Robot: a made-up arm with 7 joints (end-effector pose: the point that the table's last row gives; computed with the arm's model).
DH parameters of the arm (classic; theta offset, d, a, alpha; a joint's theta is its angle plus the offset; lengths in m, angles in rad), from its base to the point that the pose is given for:
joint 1: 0 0.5 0 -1.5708
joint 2: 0 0 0 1.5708
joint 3: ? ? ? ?
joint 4: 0 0 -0.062 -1.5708
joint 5: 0 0.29 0 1.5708
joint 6: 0 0 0.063 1.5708
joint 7: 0 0 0 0
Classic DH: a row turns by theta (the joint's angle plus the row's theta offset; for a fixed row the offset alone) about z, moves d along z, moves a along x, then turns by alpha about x.
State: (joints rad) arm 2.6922 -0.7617 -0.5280 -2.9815 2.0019 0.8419 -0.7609
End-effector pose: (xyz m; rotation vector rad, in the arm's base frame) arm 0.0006 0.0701 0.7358 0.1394 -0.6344 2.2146
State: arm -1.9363 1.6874 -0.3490 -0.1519 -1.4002 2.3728 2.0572
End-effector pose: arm -0.2593 -0.7560 0.3526 0.1856 -1.6365 0.4374
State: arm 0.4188 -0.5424 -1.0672 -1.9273 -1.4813 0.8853 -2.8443
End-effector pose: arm 0.0801 -0.3658 0.9291 -1.1981 -1.7448 1.0686
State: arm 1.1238 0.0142 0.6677 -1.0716 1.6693 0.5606 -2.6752
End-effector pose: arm -0.1157 0.3004 1.1808 1.8714 -0.4671 -0.1848
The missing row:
joint 3: 0 0.47 0.059 1.5708
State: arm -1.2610 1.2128 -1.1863 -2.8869 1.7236 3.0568 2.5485
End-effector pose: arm -0.1272 -0.2391 0.5583 -2.1891 0.3129 0.8208
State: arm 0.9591 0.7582 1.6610 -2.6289 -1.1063 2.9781 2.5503
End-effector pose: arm -0.1620 0.2538 0.7390 -2.4727 -1.2889 1.0943
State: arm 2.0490 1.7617 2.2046 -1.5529 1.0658 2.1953 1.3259
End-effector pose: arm -0.5716 0.3634 0.6008 0.1214 0.2011 -1.6409
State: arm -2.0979 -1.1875 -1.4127 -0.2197 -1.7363 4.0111 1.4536
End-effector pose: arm 0.2820 0.5854 0.8137 -0.3018 -0.0593 -0.4568
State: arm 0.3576 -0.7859 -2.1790 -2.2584 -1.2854 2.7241 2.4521
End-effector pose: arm -0.2098 -0.4209 0.6229 0.2381 2.9833 -0.4190
